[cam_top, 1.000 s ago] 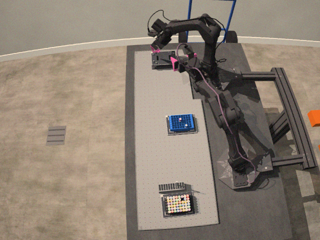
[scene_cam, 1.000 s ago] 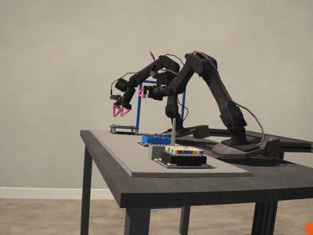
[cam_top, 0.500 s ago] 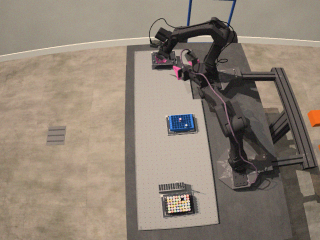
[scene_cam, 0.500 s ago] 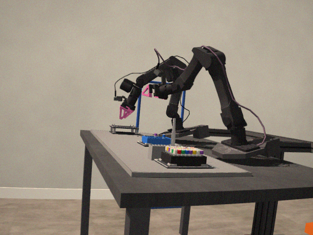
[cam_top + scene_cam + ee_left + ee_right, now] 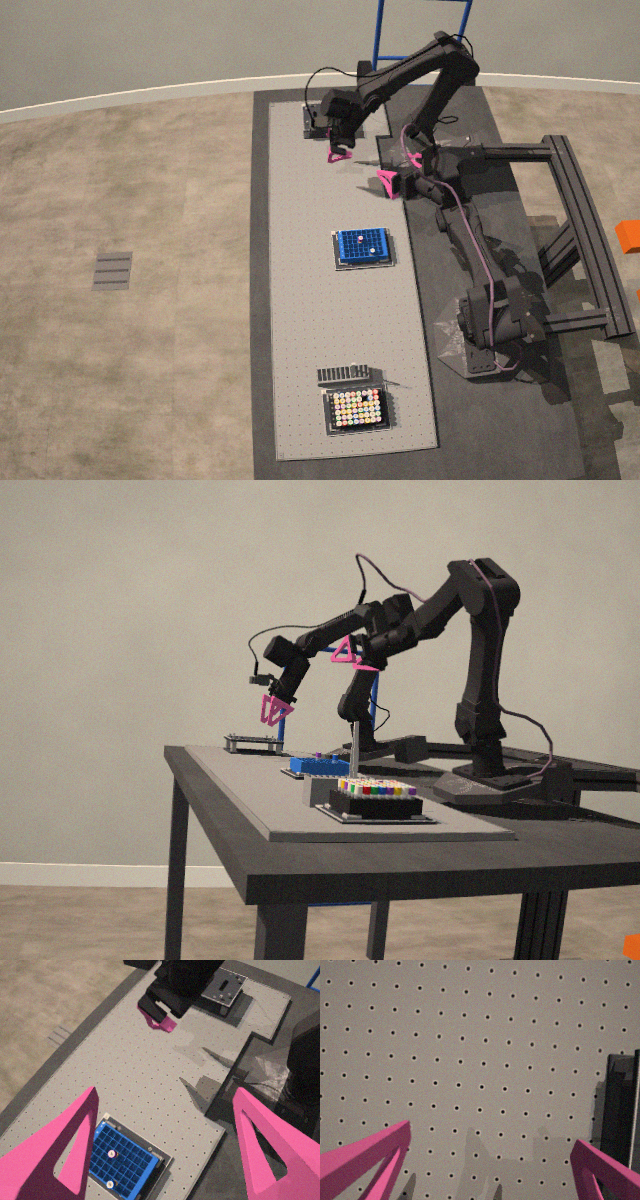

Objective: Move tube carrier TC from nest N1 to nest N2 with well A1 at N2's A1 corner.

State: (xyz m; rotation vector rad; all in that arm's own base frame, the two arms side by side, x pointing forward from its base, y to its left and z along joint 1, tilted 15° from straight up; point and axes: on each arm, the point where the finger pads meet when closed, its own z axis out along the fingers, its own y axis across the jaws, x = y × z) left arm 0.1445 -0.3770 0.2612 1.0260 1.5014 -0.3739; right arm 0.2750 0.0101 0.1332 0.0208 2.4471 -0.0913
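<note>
My right gripper is now 29 cm to the right of the blue tube carrier TC, 9 cm above it and 5 cm past it. From my right hand the other things lie so: holder H1 (63 cm to the left, 9 cm below, 6 cm ahead); corner label A1 (25 cm to the right, 6 cm below, 5 cm ahead).
</note>
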